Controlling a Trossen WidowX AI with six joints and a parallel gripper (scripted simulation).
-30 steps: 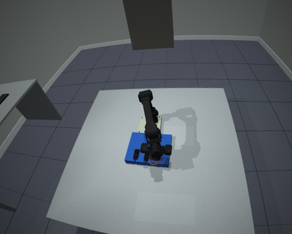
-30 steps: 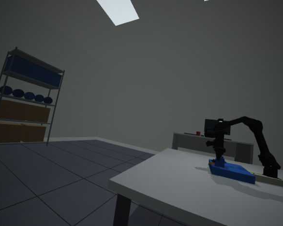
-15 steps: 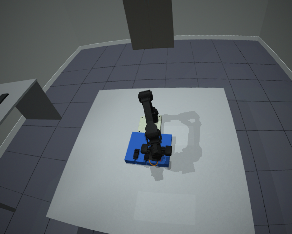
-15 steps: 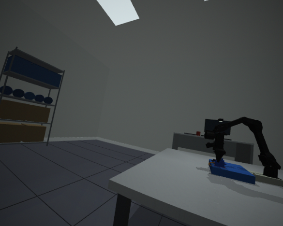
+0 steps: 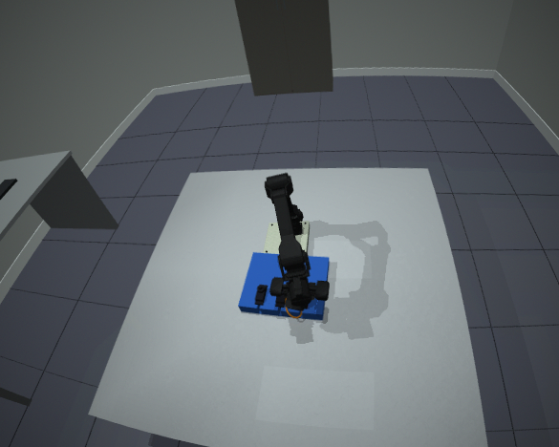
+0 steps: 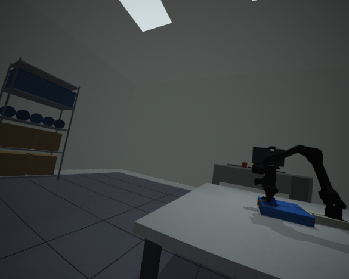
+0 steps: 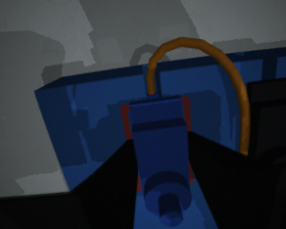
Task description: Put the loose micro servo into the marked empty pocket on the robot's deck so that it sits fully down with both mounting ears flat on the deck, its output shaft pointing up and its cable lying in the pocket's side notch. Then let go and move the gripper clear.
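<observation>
Right now the blue deck is 13 cm behind my gripper tip, 5 cm to the right of it and 4 cm below it.
</observation>
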